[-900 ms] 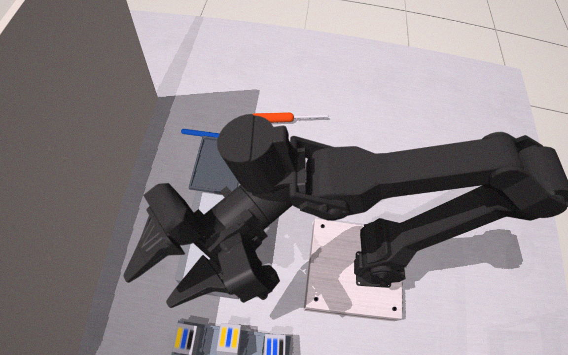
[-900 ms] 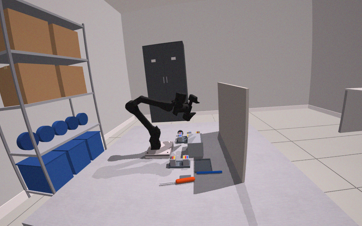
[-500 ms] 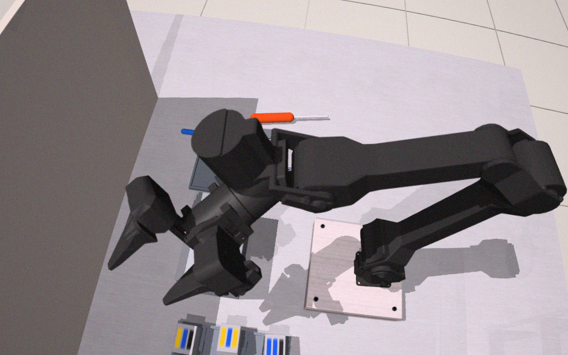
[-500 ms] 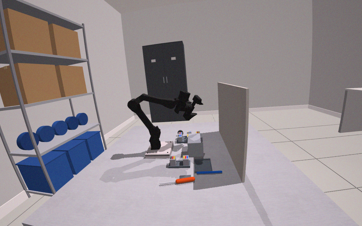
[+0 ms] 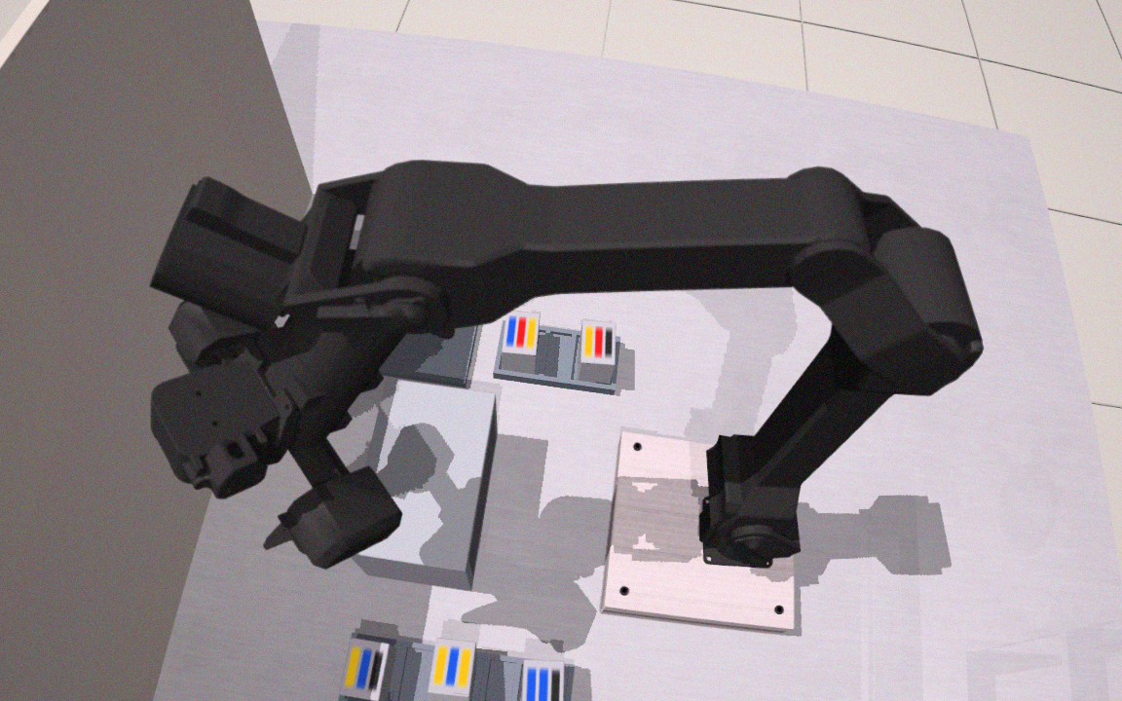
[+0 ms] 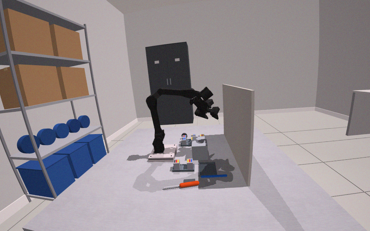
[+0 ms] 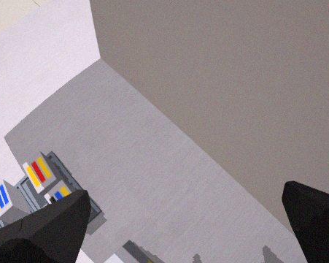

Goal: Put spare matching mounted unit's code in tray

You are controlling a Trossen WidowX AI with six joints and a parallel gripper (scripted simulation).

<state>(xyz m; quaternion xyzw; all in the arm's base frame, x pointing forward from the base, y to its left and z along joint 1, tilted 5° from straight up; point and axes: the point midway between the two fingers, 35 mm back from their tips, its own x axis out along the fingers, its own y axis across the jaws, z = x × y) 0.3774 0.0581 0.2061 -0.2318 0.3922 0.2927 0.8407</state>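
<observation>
My gripper tip is 250 mm past the spare, 230 mm to the left of it and 190 mm above it. From my gripper tip the other things lie so: grey tray (70 mm behind, 260 mm to the right, 220 mm below); mounted unit (110 mm behind, 60 mm to the right, 180 mm below); tall panel (120 mm ahead, 80 mm to the right).
</observation>
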